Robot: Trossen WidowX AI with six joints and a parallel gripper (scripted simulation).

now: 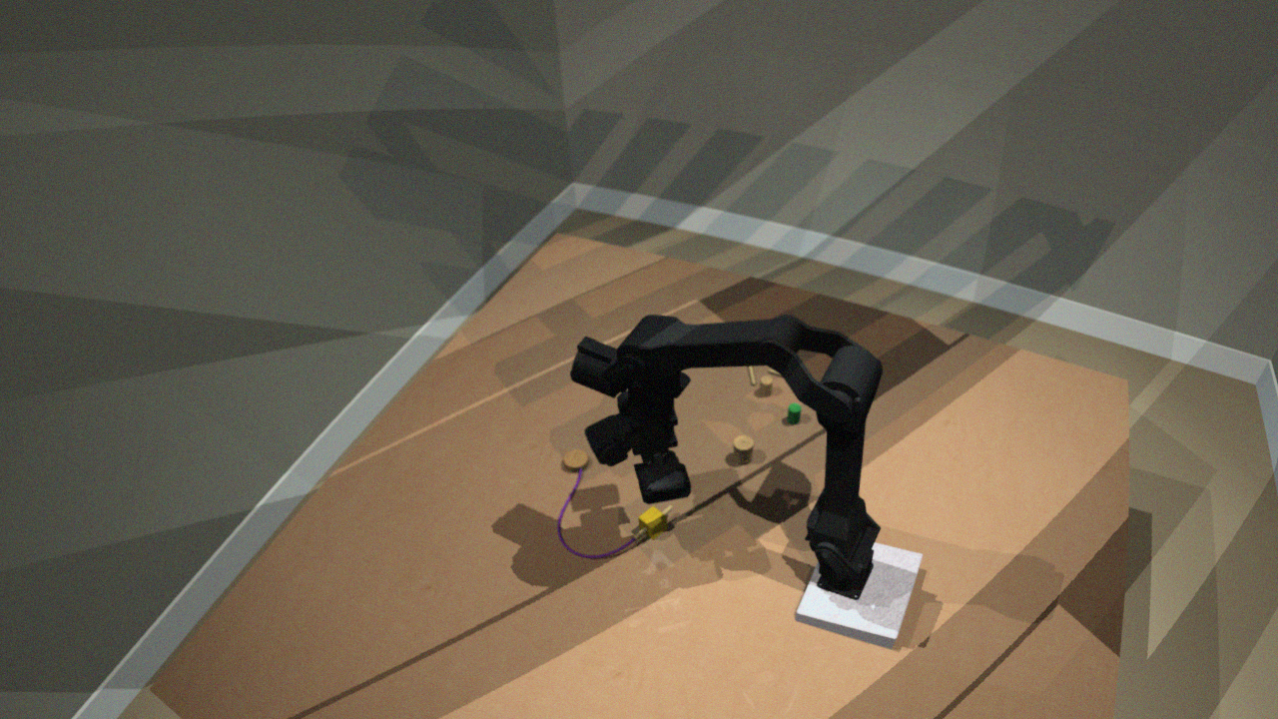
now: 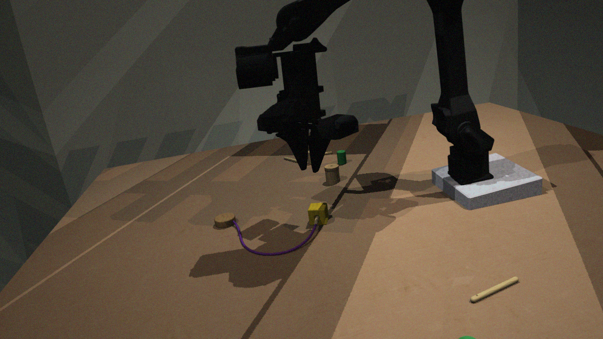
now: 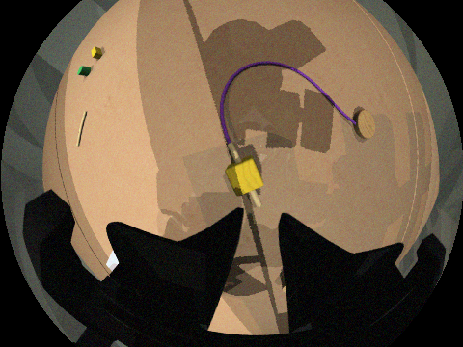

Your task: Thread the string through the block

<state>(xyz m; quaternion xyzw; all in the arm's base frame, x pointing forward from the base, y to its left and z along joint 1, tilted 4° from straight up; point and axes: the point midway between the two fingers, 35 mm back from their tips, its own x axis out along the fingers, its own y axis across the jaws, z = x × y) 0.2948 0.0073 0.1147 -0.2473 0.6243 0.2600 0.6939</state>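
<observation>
My gripper tip is 80 mm above the yellow block and 10 mm to the right of it. The rest, counted from my gripper tip: round wooden button (170 mm ahead, 90 mm below, 40 mm to the right); green cylinder (290 mm to the right, 100 mm behind, 80 mm below); short wooden cylinder (180 mm to the right, 80 mm below, 60 mm behind).
</observation>
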